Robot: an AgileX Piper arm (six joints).
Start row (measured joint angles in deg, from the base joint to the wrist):
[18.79, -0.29, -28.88, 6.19, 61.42, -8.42]
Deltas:
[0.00, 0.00, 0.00, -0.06, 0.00, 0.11]
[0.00, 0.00, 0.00, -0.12, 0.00, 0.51]
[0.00, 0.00, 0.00, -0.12, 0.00, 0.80]
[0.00, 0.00, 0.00, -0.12, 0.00, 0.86]
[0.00, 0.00, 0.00, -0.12, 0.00, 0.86]
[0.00, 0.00, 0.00, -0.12, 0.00, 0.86]
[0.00, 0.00, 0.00, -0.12, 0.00, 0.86]
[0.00, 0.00, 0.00, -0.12, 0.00, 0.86]
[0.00, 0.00, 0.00, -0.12, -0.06, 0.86]
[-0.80, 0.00, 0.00, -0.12, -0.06, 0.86]
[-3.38, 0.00, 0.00, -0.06, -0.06, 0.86]
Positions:
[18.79, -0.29, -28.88, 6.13, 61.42, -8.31]
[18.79, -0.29, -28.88, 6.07, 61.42, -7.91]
[18.79, -0.29, -28.88, 6.07, 61.42, -7.62]
[18.79, -0.29, -28.88, 6.07, 61.42, -7.56]
[18.79, -0.29, -28.88, 6.07, 61.42, -7.56]
[18.79, -0.29, -28.88, 6.07, 61.42, -7.56]
[18.79, -0.29, -28.88, 6.07, 61.42, -7.56]
[18.79, -0.29, -28.88, 6.07, 61.42, -7.56]
[18.79, -0.29, -28.88, 6.07, 61.36, -7.56]
[17.99, -0.29, -28.88, 6.07, 61.36, -7.56]
[15.41, -0.29, -28.88, 6.13, 61.36, -7.56]

